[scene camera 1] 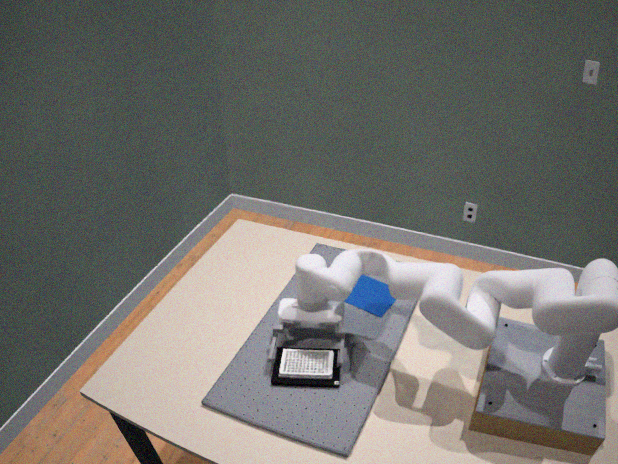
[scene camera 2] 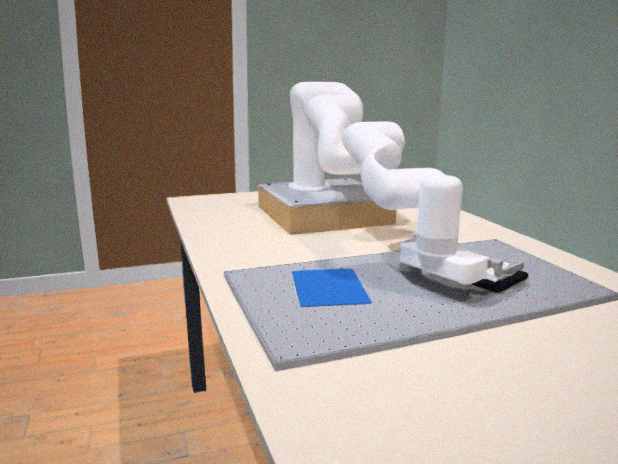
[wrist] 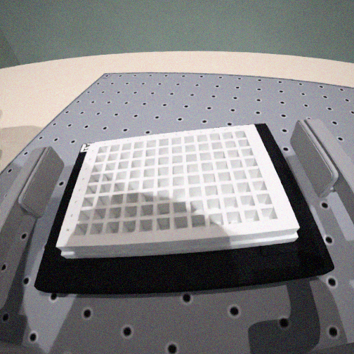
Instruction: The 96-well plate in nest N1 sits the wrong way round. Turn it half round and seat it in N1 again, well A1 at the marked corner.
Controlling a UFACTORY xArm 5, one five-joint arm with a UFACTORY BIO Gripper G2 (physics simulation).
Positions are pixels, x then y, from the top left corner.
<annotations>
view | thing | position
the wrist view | gripper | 168,140
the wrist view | white 96-well plate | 209,189
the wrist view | black nest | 245,266
</annotations>
